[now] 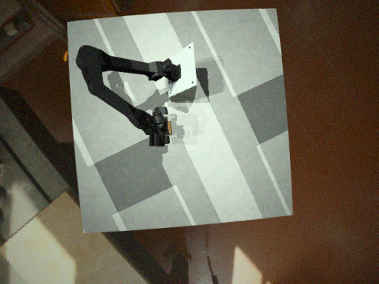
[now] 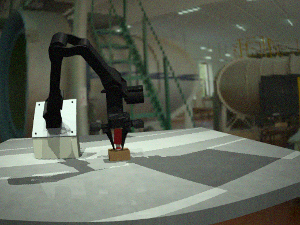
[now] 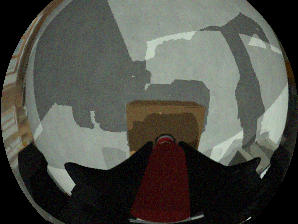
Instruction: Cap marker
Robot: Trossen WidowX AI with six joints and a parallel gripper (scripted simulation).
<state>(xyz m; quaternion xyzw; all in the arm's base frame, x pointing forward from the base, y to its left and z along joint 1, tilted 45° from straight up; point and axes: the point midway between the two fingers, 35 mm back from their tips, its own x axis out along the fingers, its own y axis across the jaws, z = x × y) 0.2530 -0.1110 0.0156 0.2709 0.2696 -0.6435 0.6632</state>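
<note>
My gripper tip is now 5 cm below the red cap. Round my gripper tip: brown holder block: 2 cm below.
</note>
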